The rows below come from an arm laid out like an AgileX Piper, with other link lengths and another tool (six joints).
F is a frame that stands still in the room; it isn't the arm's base.
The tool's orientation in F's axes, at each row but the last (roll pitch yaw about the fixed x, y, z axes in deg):
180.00, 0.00, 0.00
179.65, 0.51, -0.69
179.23, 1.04, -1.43
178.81, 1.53, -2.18
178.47, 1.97, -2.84
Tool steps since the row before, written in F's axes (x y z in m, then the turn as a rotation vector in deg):
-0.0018, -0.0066, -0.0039, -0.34, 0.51, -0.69
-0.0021, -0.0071, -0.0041, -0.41, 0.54, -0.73
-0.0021, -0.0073, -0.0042, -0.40, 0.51, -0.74
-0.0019, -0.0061, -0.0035, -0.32, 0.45, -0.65
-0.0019, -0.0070, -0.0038, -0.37, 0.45, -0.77
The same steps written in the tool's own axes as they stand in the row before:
-0.0018, 0.0066, 0.0039, -0.34, -0.51, 0.69
-0.0020, 0.0071, 0.0042, -0.41, -0.54, 0.73
-0.0018, 0.0073, 0.0043, -0.40, -0.51, 0.74
-0.0016, 0.0061, 0.0037, -0.32, -0.45, 0.65
-0.0014, 0.0070, 0.0040, -0.37, -0.45, 0.77

